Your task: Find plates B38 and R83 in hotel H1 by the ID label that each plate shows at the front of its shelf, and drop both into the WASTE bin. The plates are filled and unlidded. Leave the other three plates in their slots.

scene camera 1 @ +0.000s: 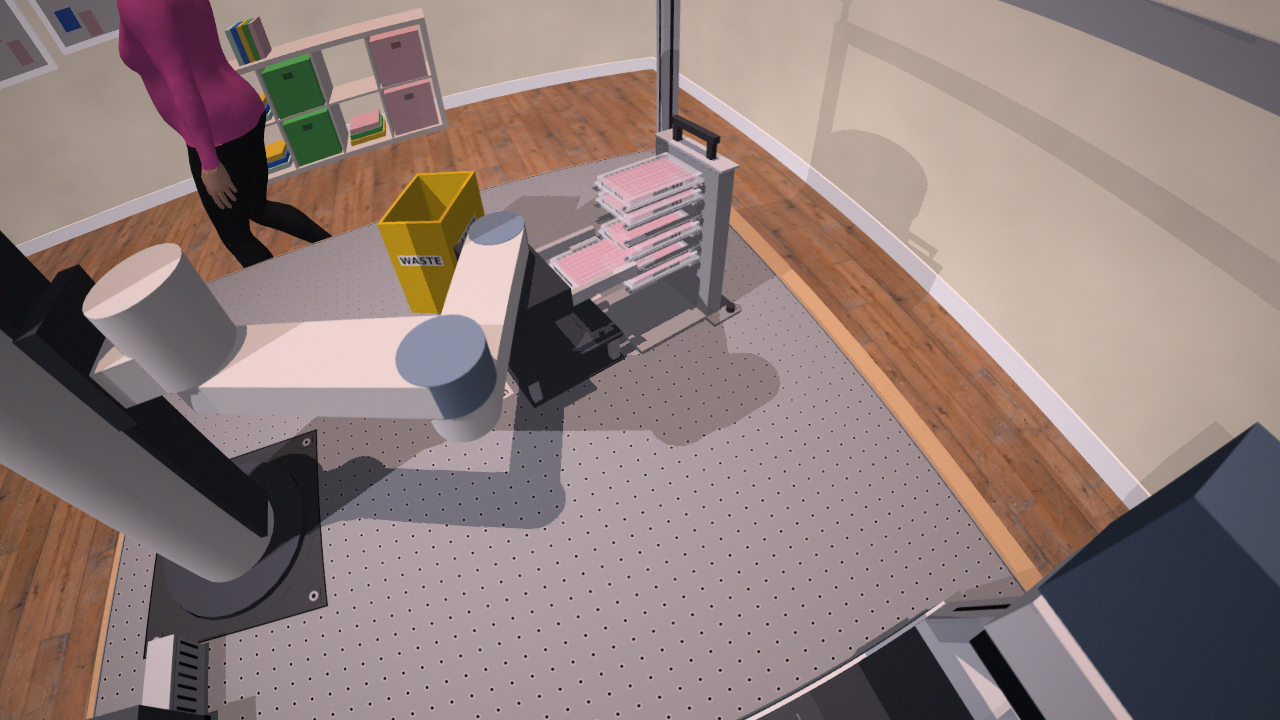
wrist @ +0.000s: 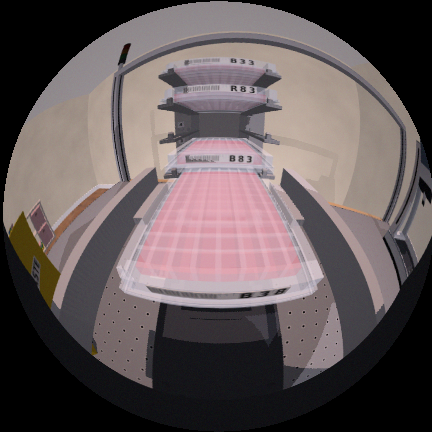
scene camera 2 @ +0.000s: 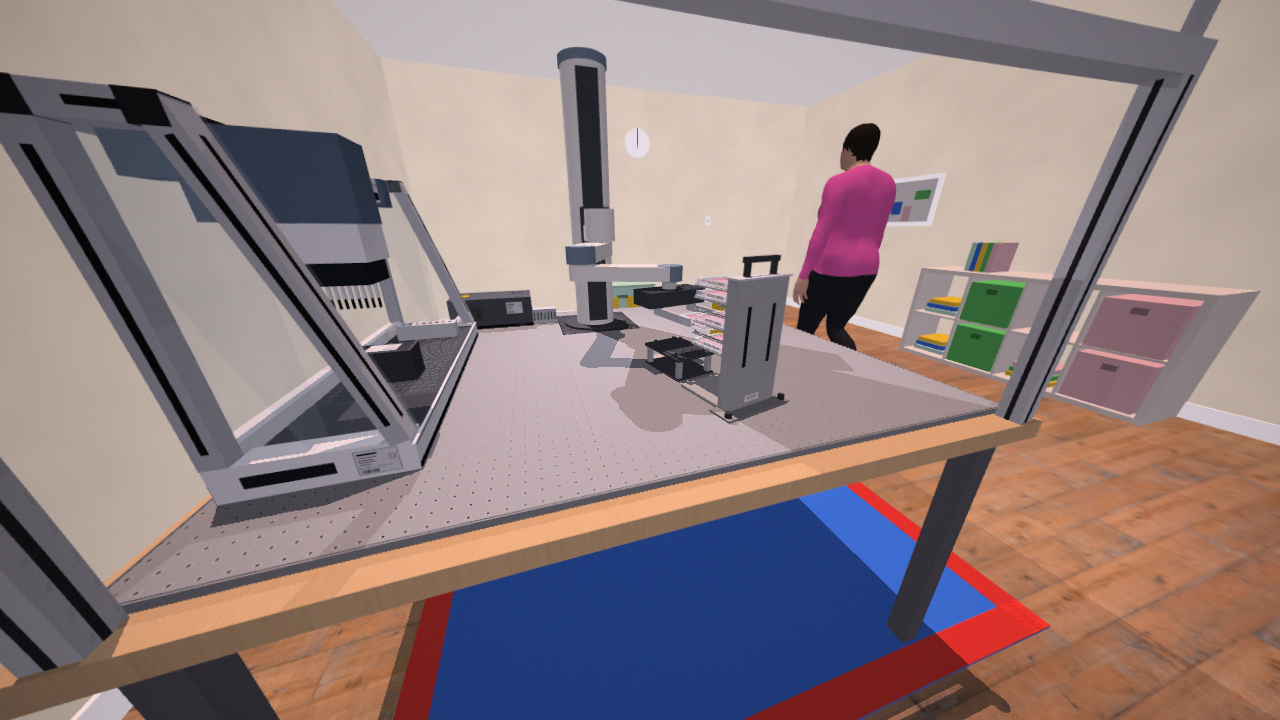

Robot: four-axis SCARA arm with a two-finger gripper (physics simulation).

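Pixels of known places: gripper, fingertip midpoint: (scene camera 1: 613, 249) (wrist: 218, 175); arm's base, origin of the base link: (scene camera 1: 240, 539) (scene camera 2: 595, 324).
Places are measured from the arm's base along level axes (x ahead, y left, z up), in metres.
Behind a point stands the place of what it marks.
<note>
My gripper (scene camera 1: 601, 257) @(x 0.679, y 0.154, z 0.177 m) (wrist: 218, 175) @(x 0.679, y 0.154, z 0.177 m) is shut on plate B38 (scene camera 1: 583, 263) @(x 0.630, y 0.145, z 0.173 m) (wrist: 220, 235) @(x 0.621, y 0.140, z 0.173 m), a pink-filled, unlidded plate, level between the fingers. Its label faces the wrist camera. It is in front of the hotel (scene camera 1: 718, 234) @(x 0.830, y 0.117, z 0.184 m) (scene camera 2: 738, 385) @(x 0.844, y 0.148, z 0.075 m). In the wrist view, plate B33 (wrist: 220, 64) @(x 0.680, y 0.154, z 0.268 m) is at the top, R83 (wrist: 220, 91) @(x 0.682, y 0.154, z 0.243 m) below it, then a bare shelf pair, then B83 (wrist: 220, 159) @(x 0.682, y 0.154, z 0.189 m). Another plate (scene camera 1: 664, 271) @(x 0.747, y 0.127, z 0.132 m) sits lowest in scene camera 1; its label is hidden. The yellow WASTE bin (scene camera 1: 409, 240) @(x 0.390, y 0.326, z 0.179 m) (wrist: 31, 250) stands left of the gripper.
A black stand (scene camera 1: 572, 344) @(x 0.587, y 0.096, z 0.073 m) (scene camera 2: 680, 351) @(x 0.605, y 0.120, z 0.073 m) is below the gripper, in front of the hotel. The arm's column (scene camera 2: 588, 143) @(x 0.077, y -0.006, z 0.645 m) rises from the perforated table (scene camera 1: 680, 555) @(x 0.607, y -0.236, z 0.013 m). A large framed machine (scene camera 2: 304, 179) @(x 0.778, y -0.515, z 0.445 m) stands on the table's other side. A person (scene camera 1: 192, 80) (scene camera 2: 857, 223) stands beyond the table.
</note>
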